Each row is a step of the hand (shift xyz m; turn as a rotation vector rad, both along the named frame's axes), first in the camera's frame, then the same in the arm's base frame.
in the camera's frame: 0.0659 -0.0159 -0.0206 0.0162 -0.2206 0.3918
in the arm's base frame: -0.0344 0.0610 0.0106 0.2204 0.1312 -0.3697
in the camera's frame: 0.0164 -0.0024 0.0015 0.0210 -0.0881 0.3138
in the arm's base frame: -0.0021 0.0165 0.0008 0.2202 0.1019 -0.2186
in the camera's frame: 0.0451 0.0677 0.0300 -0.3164 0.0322 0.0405
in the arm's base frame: 0.0537 0.0420 0.0536 0.0932 -0.3006 -0.0610
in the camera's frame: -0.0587 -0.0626 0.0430 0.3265 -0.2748 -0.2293
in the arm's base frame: 0.0129 -0.0393 -0.0866 -0.3781 0.2979 -0.0549
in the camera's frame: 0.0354 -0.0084 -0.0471 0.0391 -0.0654 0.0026
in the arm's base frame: -0.0491 0.0246 0.0228 -0.0361 0.0465 -0.0485
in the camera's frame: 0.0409 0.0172 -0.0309 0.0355 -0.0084 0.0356
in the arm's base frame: -0.0231 0.0304 0.0382 0.0213 0.0434 -0.0162
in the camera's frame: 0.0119 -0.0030 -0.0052 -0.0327 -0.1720 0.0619
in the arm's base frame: -0.0075 0.0107 0.0025 -0.0297 0.0036 -0.1833
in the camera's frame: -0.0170 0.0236 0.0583 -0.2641 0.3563 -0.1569
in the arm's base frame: 0.0639 -0.0062 -0.0111 0.0817 -0.3347 0.3204
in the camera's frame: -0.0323 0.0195 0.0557 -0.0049 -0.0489 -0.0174
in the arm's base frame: 0.0617 -0.0211 -0.0167 -0.0389 -0.0026 -0.0346
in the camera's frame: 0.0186 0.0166 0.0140 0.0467 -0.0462 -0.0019
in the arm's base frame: 0.0178 0.0191 0.0117 -0.0312 0.0504 -0.0283
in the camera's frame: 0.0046 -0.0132 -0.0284 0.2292 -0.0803 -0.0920
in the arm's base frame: -0.0315 -0.0003 0.0031 -0.1497 0.2107 0.0251
